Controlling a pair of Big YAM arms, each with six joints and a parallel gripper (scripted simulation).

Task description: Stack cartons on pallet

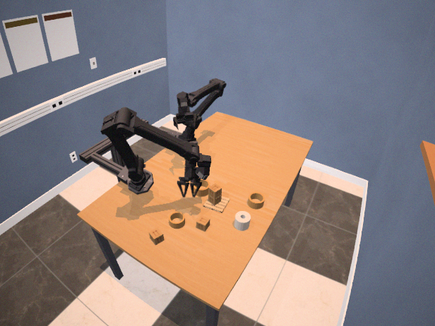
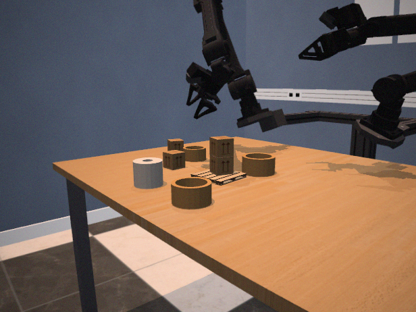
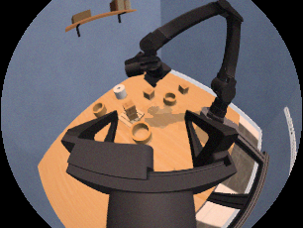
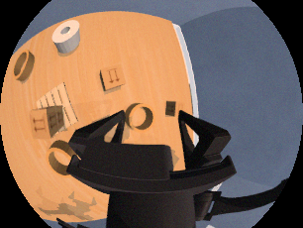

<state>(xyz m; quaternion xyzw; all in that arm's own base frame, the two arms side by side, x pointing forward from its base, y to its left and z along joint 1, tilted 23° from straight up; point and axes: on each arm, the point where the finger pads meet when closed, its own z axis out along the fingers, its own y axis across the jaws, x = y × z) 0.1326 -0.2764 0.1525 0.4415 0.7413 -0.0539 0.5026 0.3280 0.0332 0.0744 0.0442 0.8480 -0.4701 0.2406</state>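
The brown carton is 190 mm to the left of my right hand, 100 mm below it and 50 mm ahead of it. Also, from my right hand: wooden pallet 190 mm to the left, 180 mm below, 70 mm ahead.
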